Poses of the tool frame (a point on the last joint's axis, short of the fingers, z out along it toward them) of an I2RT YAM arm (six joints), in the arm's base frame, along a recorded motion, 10 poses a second.
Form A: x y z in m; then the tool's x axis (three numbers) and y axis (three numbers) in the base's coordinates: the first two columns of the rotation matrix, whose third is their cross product.
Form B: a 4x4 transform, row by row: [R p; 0 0 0 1], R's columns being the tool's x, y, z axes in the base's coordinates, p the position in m. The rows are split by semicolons. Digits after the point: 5 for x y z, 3 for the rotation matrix.
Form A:
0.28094 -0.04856 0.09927 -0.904 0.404 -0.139 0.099 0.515 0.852
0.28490 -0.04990 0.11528 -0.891 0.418 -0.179 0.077 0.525 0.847
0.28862 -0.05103 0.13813 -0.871 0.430 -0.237 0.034 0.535 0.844
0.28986 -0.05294 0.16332 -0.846 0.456 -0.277 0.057 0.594 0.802
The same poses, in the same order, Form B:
-0.904 0.099 0.416 0.28094; 0.404 0.515 0.756 -0.04856; -0.139 0.852 -0.506 0.09927; 0 0 0 1
-0.891 0.077 0.448 0.28490; 0.418 0.525 0.741 -0.04990; -0.179 0.847 -0.500 0.11528; 0 0 0 1
-0.871 0.034 0.490 0.28862; 0.430 0.535 0.727 -0.05103; -0.237 0.844 -0.481 0.13813; 0 0 0 1
-0.846 0.057 0.530 0.28986; 0.456 0.594 0.663 -0.05294; -0.277 0.802 -0.529 0.16332; 0 0 0 1

